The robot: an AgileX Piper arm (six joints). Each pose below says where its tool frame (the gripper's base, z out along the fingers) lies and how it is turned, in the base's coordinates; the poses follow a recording.
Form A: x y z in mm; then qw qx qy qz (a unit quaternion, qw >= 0).
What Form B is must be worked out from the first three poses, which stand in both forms.
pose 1, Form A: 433, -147, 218, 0.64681, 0.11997, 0.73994, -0.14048
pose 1, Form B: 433, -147, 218, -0.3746, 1.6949, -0.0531
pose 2, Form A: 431, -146, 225, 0.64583, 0.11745, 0.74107, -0.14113
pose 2, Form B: 431, -146, 225, -0.3723, 1.6971, -0.0580
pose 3, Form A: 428, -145, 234, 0.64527, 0.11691, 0.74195, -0.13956
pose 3, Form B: 428, -145, 234, -0.3693, 1.6995, -0.0567
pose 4, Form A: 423, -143, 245, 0.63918, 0.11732, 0.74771, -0.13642
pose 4, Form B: 423, -143, 245, -0.3659, 1.7170, -0.0546
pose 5, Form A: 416, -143, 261, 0.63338, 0.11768, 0.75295, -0.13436
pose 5, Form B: 416, -143, 261, -0.3641, 1.7331, -0.0540
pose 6, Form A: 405, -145, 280, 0.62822, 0.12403, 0.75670, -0.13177
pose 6, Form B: 405, -145, 280, -0.3692, 1.7477, -0.0443
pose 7, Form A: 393, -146, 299, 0.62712, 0.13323, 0.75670, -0.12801
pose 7, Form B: 393, -146, 299, -0.3756, 1.7525, -0.0271
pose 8, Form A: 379, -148, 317, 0.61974, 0.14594, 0.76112, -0.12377
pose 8, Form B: 379, -148, 317, -0.3866, 1.7734, -0.0077
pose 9, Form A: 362, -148, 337, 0.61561, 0.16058, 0.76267, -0.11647
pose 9, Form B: 362, -148, 337, -0.3945, 1.7874, 0.0205
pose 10, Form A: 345, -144, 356, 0.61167, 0.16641, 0.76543, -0.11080
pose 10, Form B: 345, -144, 356, -0.3933, 1.8000, 0.0349
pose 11, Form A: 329, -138, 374, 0.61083, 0.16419, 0.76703, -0.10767
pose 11, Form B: 329, -138, 374, -0.3854, 1.8035, 0.0364
